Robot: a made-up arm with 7 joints.
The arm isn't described. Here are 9 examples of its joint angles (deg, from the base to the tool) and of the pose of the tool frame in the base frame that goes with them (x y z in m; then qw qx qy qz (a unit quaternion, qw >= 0)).
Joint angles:
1: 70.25 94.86 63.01 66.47 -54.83 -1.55 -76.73
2: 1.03 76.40 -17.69 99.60 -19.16 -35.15 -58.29
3: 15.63 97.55 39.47 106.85 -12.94 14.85 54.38
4: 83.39 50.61 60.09 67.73 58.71 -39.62 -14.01
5: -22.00 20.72 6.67 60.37 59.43 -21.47 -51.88
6: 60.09 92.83 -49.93 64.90 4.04 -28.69 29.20
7: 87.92 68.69 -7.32 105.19 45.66 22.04 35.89
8: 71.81 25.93 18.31 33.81 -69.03 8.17 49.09
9: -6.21 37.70 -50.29 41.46 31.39 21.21 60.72
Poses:
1: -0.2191 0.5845 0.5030 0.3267 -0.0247 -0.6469 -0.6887
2: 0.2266 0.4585 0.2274 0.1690 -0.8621 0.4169 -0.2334
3: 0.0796 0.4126 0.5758 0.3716 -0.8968 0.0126 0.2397
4: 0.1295 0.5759 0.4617 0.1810 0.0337 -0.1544 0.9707
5: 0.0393 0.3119 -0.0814 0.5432 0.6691 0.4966 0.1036
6: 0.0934 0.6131 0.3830 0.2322 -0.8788 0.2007 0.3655
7: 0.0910 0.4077 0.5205 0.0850 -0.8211 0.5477 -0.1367
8: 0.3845 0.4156 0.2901 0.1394 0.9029 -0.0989 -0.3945
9: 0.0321 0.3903 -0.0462 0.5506 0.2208 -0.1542 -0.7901
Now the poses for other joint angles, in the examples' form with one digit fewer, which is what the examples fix.
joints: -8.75 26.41 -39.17 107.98 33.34 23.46 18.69
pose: 0.099 0.171 0.064 0.511 0.471 -0.521 -0.495
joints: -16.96 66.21 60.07 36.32 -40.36 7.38 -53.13
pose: 0.021 0.670 0.236 0.332 -0.729 -0.599 -0.015
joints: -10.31 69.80 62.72 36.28 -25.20 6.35 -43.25
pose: 0.043 0.670 0.270 0.151 -0.768 -0.613 -0.112
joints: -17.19 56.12 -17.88 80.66 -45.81 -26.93 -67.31
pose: 0.134 0.464 0.051 0.220 -0.915 0.332 -0.069
